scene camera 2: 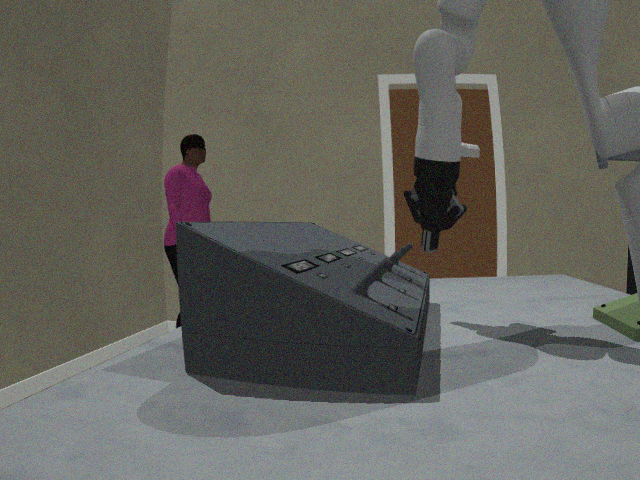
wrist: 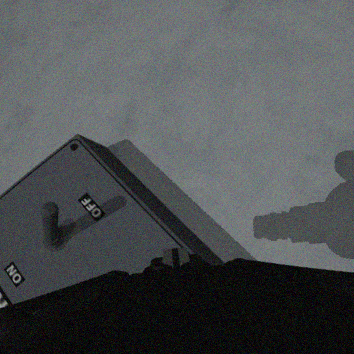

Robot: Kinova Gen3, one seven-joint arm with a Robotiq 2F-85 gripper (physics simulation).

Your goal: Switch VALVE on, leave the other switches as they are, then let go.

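Places are measured from the arm's base along level axes (x right, y down, z ahead), in metres.
Pixels of known places: gripper, fingertip midpoint: (scene camera 2: 428, 251) (wrist: 175, 264).
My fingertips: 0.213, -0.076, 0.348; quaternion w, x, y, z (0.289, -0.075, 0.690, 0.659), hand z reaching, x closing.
Observation:
Behind a point stands the place of what it marks, as x, y, z.
A dark grey console (scene camera 2: 299, 320) @(-0.079, -0.031, 0.563) (wrist: 35, 200) @(0.353, -0.046, 0.372) with a sloping panel stands on the table. In the scene view, dark switch levers (scene camera 2: 385, 268) @(-0.040, -0.076, 0.472) stick up from its lower panel and overlap, so which one is VALVE cannot be told. In the wrist view, one lever (wrist: 51, 225) @(0.305, -0.075, 0.370) stands near an OFF label (wrist: 92, 206) @(0.305, -0.032, 0.353) and an ON label (wrist: 14, 274) @(0.329, -0.067, 0.429); its name label is mostly hidden at the left edge. My gripper (scene camera 2: 429, 249) @(0.213, -0.076, 0.348) (wrist: 175, 264) @(0.213, -0.076, 0.348) is shut and empty, apart from the levers, a little above and to the right of the lever tips in the scene view.
Square framed panels (scene camera 2: 300, 266) @(-0.012, -0.078, 0.562) lie higher on the console's slope. The arm's green base (scene camera 2: 620, 315) @(0.025, 0.021, 0.079) is at the right on the pale table (scene camera 2: 310, 444) @(-0.194, 0.043, 0.556). A person in a pink top (scene camera 2: 187, 193) stands behind the console at the left. A brown door (scene camera 2: 478, 222) is behind the gripper.

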